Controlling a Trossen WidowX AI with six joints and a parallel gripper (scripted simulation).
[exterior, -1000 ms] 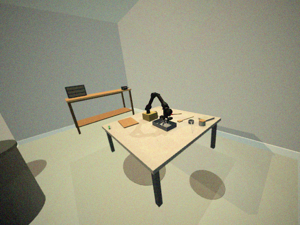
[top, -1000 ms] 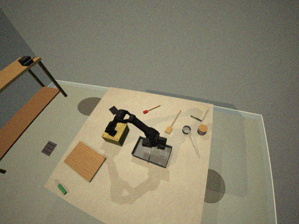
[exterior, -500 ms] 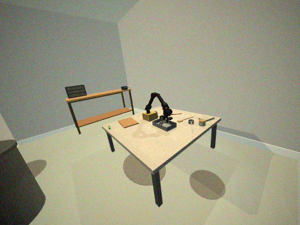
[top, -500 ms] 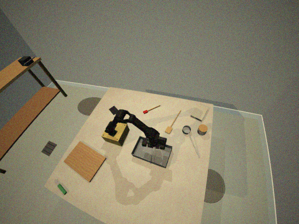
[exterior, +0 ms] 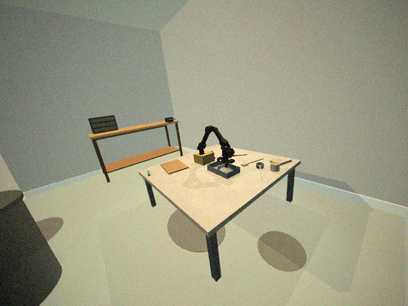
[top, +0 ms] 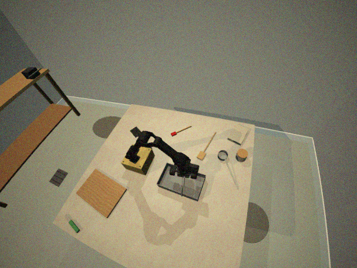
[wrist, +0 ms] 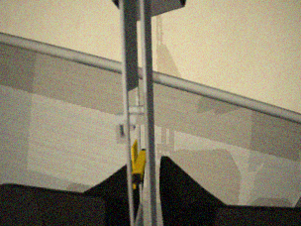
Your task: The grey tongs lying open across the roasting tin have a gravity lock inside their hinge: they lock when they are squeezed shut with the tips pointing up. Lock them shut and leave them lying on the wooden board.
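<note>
Now: the roasting tin 40 mm to the right of my gripper tip. Also, from my gripper tip: cork-lidded jar (310 mm ahead, 350 mm to the left); black spatula (550 mm behind, 160 mm to the left, 30 mm below); yellow slider (10 mm behind, 20 mm to the left, 40 mm above).
</note>
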